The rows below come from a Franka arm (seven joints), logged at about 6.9 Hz.
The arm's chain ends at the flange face. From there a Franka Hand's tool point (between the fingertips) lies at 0.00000 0.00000 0.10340 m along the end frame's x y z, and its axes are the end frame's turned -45 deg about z.
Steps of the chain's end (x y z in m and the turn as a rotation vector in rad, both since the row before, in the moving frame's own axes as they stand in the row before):
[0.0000 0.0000 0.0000 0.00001 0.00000 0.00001]
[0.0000 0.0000 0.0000 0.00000 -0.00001 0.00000]
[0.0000 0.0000 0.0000 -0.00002 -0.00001 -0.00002]
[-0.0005 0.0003 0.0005 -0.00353 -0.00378 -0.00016]
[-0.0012 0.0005 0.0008 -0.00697 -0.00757 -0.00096]
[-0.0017 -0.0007 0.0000 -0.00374 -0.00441 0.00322]
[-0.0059 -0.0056 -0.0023 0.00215 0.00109 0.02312]
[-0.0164 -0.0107 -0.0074 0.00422 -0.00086 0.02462]
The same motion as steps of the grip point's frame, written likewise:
[0.0000 0.0000 0.0000 0.00001 0.00001 0.00001]
[0.0000 0.0000 0.0000 0.00001 -0.00001 0.00000]
[0.0000 0.0000 0.0000 -0.00001 -0.00002 -0.00002]
[-0.0011 -0.0002 0.0005 0.00018 -0.00517 -0.00016]
[-0.0023 -0.0005 0.0008 0.00042 -0.01028 -0.00096]
[-0.0013 -0.0017 0.0000 0.00047 -0.00576 0.00322]
[0.0000 -0.0082 -0.0023 0.00075 0.00229 0.02312]
[-0.0038 -0.0195 -0.0074 0.00359 0.00238 0.02462]

